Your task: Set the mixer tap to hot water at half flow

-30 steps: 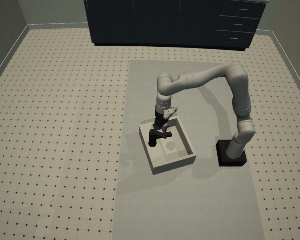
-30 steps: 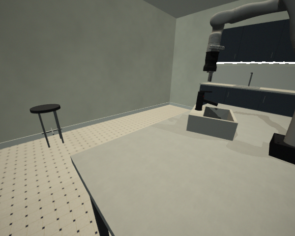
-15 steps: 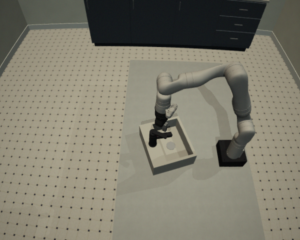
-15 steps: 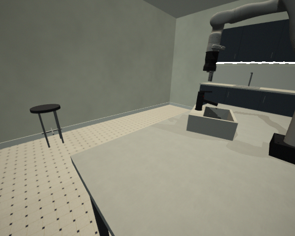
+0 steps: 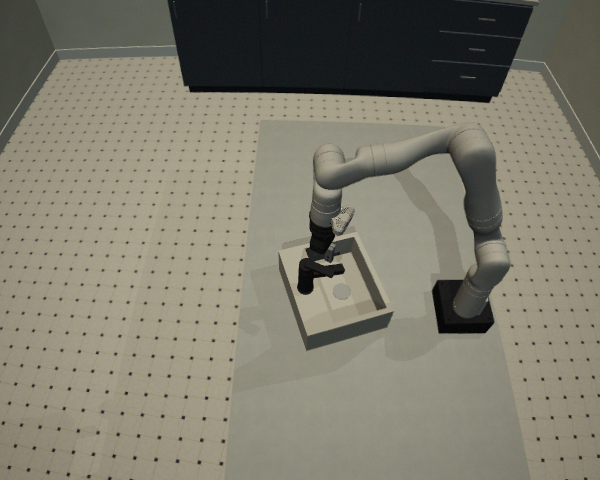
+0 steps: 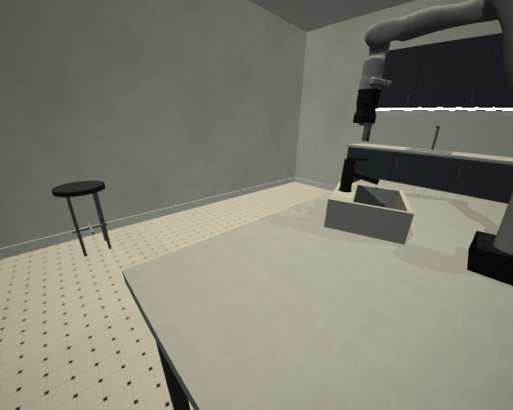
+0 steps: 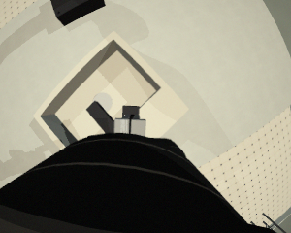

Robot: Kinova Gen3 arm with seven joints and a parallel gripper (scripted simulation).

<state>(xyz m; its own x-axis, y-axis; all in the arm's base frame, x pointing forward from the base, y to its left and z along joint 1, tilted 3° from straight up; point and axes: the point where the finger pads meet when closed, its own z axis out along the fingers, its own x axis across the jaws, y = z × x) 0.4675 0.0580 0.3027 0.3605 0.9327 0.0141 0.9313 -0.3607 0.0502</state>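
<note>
Now: hand 9 cm above the lever, 2 cm short of it and 1 cm to the left of it. From my hand the other things lie so: sink basin 32 cm below, 8 cm to the right, 4 cm behind.
</note>
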